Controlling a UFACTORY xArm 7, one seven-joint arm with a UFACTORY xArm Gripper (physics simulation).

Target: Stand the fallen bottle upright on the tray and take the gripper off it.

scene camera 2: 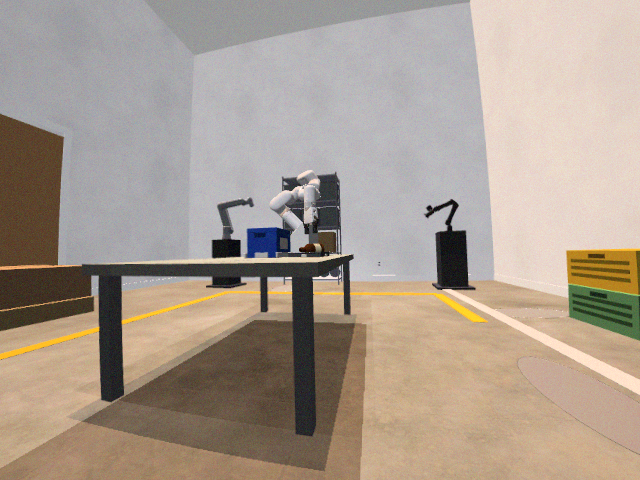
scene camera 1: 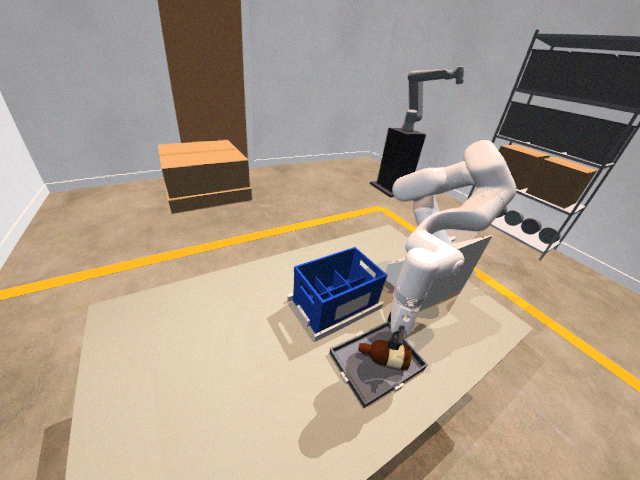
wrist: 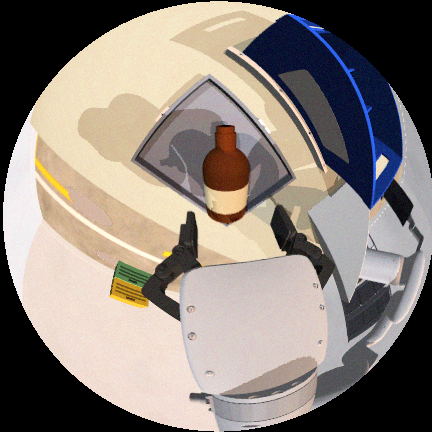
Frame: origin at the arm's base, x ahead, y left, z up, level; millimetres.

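Seen in the pictures: gripper, fingertip midpoint: (scene camera 2: 310, 233) (scene camera 1: 392, 334) (wrist: 235, 217); arm's base, link origin: (scene camera 2: 301, 229) (wrist: 358, 261).
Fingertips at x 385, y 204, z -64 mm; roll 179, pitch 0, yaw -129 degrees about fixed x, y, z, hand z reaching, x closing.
Observation:
Pixels of each thing's top centre, then the offset from my fingertips to it. "spot": a spot on its surface instead.
- brown bottle, top centre: (wrist: 228, 184) (scene camera 1: 386, 346) (scene camera 2: 310, 243) dy -3, dx +1, dz -62 mm
- blue divided crate, top centre: (scene camera 1: 341, 270) (scene camera 2: 270, 229) dy -266, dx +26, dz +34 mm
- pale rail, surface spot: (wrist: 287, 95) (scene camera 1: 343, 320) spot: dy -171, dx +48, dz -113 mm
A brown bottle (scene camera 1: 379, 352) (scene camera 2: 310, 248) (wrist: 226, 167) with a cream label lies on its side on the grey tray (scene camera 1: 369, 386) (wrist: 200, 100). In the first scene view its neck points left and its base lies near the tray's right side. My gripper (scene camera 1: 396, 339) (scene camera 2: 310, 227) (wrist: 235, 217) is open and empty, pointing down above the label end of the bottle. In the wrist view the fingers stand wide apart on either side of the bottle's base end, with the bottle beyond the fingertips. The remaining height between fingers and bottle is hard to judge.
A blue divided crate (scene camera 1: 308, 308) (scene camera 2: 261, 242) (wrist: 325, 60) stands behind the tray, with a pale rail (scene camera 1: 348, 321) (wrist: 287, 95) along its base. A grey upright panel (scene camera 1: 462, 273) (wrist: 345, 220) stands behind the gripper, near the arm's base.

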